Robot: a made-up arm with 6 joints. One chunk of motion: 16 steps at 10 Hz.
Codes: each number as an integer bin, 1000 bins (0 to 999) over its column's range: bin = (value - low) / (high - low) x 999, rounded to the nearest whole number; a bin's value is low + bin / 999 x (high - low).
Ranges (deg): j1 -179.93..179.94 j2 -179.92..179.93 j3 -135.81..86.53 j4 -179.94..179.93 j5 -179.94..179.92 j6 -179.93..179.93
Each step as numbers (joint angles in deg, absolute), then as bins.
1 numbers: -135.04 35.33 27.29 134.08 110.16 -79.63
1 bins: 125 598 733 872 805 278
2 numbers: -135.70 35.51 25.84 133.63 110.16 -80.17
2 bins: 123 598 726 870 805 277
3 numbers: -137.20 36.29 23.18 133.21 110.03 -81.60
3 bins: 119 600 714 869 805 273
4 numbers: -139.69 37.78 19.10 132.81 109.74 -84.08
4 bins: 112 604 696 868 804 266
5 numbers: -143.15 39.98 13.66 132.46 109.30 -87.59
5 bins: 102 610 672 867 803 256
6 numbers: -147.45 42.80 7.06 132.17 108.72 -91.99
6 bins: 90 618 642 866 801 244
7 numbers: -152.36 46.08 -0.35 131.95 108.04 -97.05
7 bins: 77 627 609 866 799 230
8 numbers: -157.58 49.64 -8.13 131.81 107.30 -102.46
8 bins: 62 637 574 865 797 215
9 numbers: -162.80 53.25 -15.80 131.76 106.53 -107.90
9 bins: 48 647 539 865 795 200
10 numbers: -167.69 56.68 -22.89 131.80 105.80 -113.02
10 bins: 34 657 507 865 793 186
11 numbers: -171.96 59.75 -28.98 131.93 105.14 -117.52
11 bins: 22 665 480 866 791 173
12 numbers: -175.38 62.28 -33.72 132.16 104.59 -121.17
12 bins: 13 672 459 866 790 163
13 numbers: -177.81 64.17 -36.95 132.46 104.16 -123.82
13 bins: 6 678 444 867 789 156
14 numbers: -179.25 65.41 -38.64 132.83 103.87 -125.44
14 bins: 2 681 437 868 788 151
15 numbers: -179.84 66.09 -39.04 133.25 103.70 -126.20
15 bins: 0 683 435 869 787 149
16 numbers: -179.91 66.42 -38.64 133.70 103.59 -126.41
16 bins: 0 684 437 871 787 149
